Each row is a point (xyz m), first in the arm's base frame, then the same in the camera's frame.
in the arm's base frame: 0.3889 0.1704 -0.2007
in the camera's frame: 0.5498 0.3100 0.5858
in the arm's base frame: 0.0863 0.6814 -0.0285
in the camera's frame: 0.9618 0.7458 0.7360
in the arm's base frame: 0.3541 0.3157 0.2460
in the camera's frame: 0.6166 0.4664 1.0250
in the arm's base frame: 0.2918 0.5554 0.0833
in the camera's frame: 0.8618 0.5451 0.8784
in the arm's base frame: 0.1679 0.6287 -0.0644
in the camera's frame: 0.9317 0.6491 0.7146
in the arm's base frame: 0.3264 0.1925 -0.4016
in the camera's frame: 0.5897 0.3333 0.3793
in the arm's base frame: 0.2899 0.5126 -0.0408
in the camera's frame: 0.8387 0.5121 0.7535
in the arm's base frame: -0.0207 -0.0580 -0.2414
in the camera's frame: 0.2564 0.6424 0.4275
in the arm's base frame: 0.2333 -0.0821 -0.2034
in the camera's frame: 0.2756 0.4026 0.5206
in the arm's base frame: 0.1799 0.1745 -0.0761
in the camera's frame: 0.4951 0.5358 0.6583
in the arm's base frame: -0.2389 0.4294 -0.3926
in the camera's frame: 0.7105 0.9264 0.2820
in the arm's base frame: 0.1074 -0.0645 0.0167
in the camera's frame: 0.2355 0.5716 0.7061
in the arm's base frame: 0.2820 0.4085 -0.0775
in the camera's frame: 0.7418 0.4893 0.7052
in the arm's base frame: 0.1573 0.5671 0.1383
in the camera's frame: 0.8393 0.6872 0.9017
